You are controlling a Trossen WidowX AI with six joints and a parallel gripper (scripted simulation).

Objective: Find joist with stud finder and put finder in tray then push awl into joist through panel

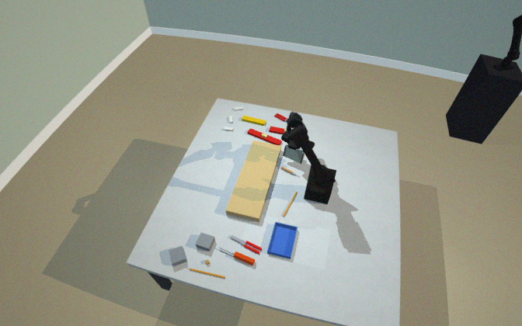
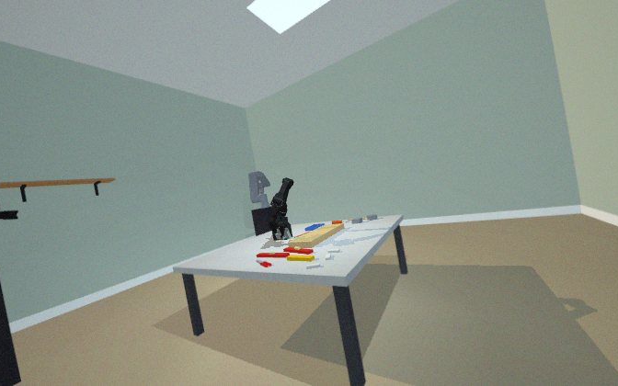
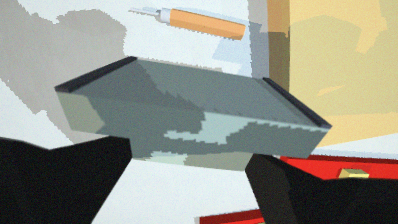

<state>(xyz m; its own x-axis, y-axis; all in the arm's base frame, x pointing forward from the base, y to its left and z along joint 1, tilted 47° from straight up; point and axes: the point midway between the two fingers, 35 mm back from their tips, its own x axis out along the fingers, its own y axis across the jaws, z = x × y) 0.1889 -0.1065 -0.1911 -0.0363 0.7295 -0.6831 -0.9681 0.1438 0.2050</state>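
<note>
My gripper tip is now 20 mm short of the stud finder. From my gripper tip the other things lie so: square indicator 30 mm ahead, 10 mm to the right, 10 mm below; then awl 10 mm behind, 110 mm to the left, 70 mm below; then yellow bar 340 mm ahead, 250 mm to the right, 70 mm below.
</note>
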